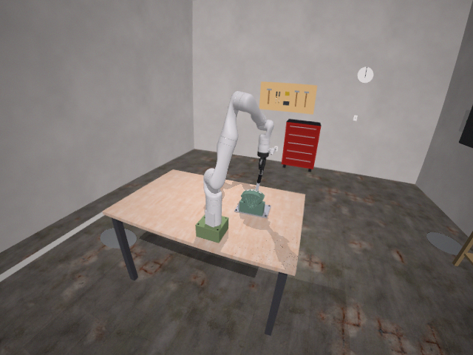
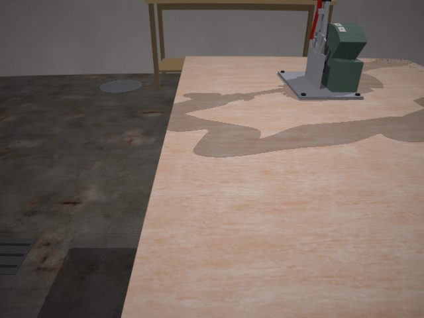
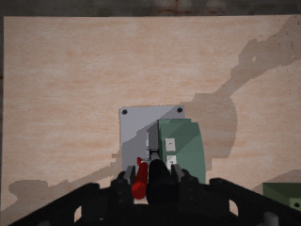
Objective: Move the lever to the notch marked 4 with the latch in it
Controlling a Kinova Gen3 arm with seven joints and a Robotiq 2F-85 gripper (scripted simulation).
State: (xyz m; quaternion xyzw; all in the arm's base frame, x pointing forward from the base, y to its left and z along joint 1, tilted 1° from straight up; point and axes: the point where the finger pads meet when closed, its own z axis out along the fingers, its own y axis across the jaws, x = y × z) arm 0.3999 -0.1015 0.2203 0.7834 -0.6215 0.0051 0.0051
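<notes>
Right now my hand is 110 mm above the red bar, 20 mm to the right of it and 10 mm short of it.
</notes>
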